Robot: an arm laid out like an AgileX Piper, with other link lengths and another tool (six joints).
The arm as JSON. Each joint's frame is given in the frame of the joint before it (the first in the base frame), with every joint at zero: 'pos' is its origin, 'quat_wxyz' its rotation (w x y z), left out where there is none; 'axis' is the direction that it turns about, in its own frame. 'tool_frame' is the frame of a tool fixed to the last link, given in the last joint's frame.
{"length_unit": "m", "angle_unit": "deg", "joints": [
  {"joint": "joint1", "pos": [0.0, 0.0, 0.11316], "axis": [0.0, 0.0, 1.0]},
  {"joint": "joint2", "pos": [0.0, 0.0, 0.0], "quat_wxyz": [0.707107, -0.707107, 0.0, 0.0], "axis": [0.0, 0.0, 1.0]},
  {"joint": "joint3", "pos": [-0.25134, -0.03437, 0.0], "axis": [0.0, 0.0, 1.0]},
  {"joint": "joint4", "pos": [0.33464, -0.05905, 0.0], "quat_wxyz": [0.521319, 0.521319, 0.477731, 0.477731], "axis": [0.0, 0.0, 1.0]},
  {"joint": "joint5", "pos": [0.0, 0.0, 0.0], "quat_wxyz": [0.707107, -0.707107, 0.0, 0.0], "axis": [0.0, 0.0, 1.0]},
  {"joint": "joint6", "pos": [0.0, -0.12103, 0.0], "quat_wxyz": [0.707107, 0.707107, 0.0, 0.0], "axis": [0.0, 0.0, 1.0]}
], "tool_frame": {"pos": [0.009, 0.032, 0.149], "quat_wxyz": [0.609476, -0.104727, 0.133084, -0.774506]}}
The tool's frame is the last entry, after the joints.
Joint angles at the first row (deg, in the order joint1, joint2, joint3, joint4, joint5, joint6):
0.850 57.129 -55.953 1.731 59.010 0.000
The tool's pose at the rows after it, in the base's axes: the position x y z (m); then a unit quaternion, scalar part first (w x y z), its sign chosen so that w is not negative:
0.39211 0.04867 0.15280 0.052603 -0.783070 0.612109 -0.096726
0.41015 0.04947 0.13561 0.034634 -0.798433 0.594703 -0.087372
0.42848 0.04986 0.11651 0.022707 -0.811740 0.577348 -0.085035
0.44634 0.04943 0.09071 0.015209 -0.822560 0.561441 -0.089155
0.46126 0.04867 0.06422 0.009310 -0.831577 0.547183 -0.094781
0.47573 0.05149 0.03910 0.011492 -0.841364 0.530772 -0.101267
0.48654 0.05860 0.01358 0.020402 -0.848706 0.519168 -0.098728
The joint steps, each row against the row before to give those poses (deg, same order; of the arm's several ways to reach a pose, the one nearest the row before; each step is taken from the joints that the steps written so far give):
0.000 7.202 -3.776 0.953 0.001 -1.141
-0.001 6.471 -3.313 0.276 -0.851 -2.949
0.001 5.622 -2.306 0.231 -2.082 -2.863
-0.001 4.918 -0.558 0.123 -4.051 -2.666
0.000 4.377 -0.059 0.081 -4.286 -2.390
0.001 4.187 0.001 1.274 -4.697 -3.260
-0.001 4.141 0.001 2.893 -4.159 -3.551

